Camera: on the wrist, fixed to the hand. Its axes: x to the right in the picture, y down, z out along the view.
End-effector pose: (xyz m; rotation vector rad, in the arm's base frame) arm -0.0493 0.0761 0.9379 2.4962 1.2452 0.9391
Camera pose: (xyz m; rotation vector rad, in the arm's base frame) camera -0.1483 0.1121 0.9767 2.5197 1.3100 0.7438
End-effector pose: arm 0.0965 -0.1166 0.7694 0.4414 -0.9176 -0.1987
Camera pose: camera 0.1692 -0.1545 0.6927 0.5157 -1.0300 -0.2385
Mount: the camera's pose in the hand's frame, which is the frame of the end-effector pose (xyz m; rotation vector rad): 0.0014 -0.0698 -0.0879 0.0652 -0.1155 -0.0458
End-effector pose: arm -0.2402 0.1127 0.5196 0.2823 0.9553 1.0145
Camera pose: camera -0.2676 0.0580 0.4255 0.3679 0.8872 0.9165
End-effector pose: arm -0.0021 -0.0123 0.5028 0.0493 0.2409 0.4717
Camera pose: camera 0.0089 -0.0745 0.4100 0.1341 0.1437 0.4139
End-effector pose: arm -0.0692 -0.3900 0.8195 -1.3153 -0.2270 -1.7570
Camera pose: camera -0.1800 -0.4041 0.8084 -1.3753 -0.3790 -1.6990
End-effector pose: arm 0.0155 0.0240 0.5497 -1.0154 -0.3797 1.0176
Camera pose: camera 0.1127 -0.0306 0.5630 -0.8881 -0.4597 1.0436
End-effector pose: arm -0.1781 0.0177 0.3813 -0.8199 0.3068 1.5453
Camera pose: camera -0.0842 -0.0252 0.3371 -0.6796 0.2509 1.5253
